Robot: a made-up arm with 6 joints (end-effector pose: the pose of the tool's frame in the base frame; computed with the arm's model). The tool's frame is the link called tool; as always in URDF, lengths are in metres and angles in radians. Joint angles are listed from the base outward.
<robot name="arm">
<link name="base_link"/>
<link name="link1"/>
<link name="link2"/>
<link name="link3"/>
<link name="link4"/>
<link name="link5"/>
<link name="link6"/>
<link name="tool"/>
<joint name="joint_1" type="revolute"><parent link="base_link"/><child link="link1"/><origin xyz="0.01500 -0.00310 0.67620" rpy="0.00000 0.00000 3.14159"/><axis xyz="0 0 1"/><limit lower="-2.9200" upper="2.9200" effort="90" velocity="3"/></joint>
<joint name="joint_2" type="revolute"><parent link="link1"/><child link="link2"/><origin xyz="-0.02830 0.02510 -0.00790" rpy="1.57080 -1.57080 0.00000"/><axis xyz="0 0 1"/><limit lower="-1.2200" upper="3.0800" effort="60" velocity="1.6"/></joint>
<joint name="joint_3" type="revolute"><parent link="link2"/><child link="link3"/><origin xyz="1.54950 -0.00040 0.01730" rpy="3.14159 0.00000 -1.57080"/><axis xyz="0 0 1"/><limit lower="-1.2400" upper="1.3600" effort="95" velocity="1.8"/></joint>
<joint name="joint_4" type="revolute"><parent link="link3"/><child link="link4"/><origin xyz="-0.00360 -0.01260 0.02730" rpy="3.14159 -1.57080 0.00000"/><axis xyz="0 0 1"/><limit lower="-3.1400" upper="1.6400" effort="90" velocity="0.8"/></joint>
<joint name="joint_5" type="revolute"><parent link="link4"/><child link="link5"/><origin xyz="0.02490 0.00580 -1.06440" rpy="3.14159 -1.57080 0.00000"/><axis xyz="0 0 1"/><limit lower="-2.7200" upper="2.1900" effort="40" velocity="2.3"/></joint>
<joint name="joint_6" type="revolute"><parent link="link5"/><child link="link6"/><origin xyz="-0.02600 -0.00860 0.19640" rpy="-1.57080 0.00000 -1.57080"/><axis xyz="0 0 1"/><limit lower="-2.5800" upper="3.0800" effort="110" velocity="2"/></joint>
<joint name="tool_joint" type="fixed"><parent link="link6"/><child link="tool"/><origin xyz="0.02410 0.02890 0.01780" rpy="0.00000 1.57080 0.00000"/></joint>
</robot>
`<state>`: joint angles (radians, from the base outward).
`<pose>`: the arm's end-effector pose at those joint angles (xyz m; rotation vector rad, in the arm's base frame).
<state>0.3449 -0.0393 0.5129 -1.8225 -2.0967 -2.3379</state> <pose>0.9493 0.3716 2.5794 1.0065 2.9395 -0.2912</pose>
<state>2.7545 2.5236 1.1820 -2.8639 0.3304 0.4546</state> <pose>-1.0632 0.2899 -1.6506 -0.2357 1.4317 0.2804</pose>
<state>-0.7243 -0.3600 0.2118 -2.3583 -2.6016 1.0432</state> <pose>0.4051 -0.2241 2.5885 -0.4099 -0.3090 2.0363</pose>
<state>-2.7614 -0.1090 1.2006 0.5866 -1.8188 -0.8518</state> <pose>-0.0940 0.1968 3.3135 -0.4769 0.9947 2.5141</pose>
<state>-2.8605 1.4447 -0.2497 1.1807 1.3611 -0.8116</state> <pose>-1.6080 -0.3711 -0.1808 0.9078 -0.5894 -1.6288</pose>
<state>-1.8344 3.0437 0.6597 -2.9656 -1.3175 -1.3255</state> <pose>0.3757 0.5757 -1.6102 -0.4641 1.5067 -0.3575</pose>
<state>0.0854 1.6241 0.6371 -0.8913 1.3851 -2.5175</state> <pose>2.0378 -0.0401 -0.4002 2.6638 -1.1618 0.1527</pose>
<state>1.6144 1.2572 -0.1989 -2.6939 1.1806 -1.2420</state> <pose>-0.2140 1.4931 0.1095 1.4050 -0.2958 -1.2006</pose>
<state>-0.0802 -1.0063 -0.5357 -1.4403 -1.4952 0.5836</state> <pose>-0.2290 -0.0413 1.8358 0.3694 0.4105 1.3112</pose>
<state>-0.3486 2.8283 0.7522 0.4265 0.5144 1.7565</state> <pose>-0.0095 -0.2331 -1.7986 -1.2377 0.9095 1.3990</pose>
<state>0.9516 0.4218 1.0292 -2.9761 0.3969 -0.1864</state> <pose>0.8018 1.3635 2.6360 -2.7028 -1.2915 -0.2614</pose>
